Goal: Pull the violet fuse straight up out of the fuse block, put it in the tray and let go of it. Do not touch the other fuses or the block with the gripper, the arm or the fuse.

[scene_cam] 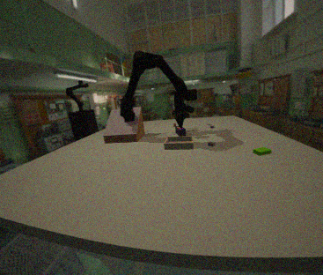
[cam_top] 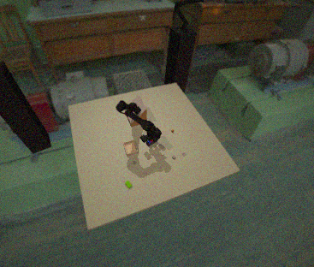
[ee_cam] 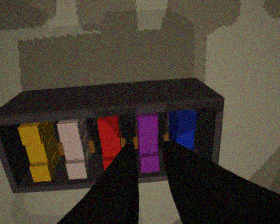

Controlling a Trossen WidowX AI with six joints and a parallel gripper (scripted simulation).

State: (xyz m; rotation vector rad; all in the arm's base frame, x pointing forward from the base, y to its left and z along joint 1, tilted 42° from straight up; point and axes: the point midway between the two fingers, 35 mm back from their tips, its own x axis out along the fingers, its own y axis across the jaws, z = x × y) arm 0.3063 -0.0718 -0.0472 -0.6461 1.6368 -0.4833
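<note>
Right now my gripper tip is 20 mm above the violet fuse. The rest, counted from my gripper tip: red fuse: 20 mm to the left, 20 mm below; then white fuse: 30 mm to the left, 20 mm below; then blue fuse: 20 mm to the right, 20 mm below.
</note>
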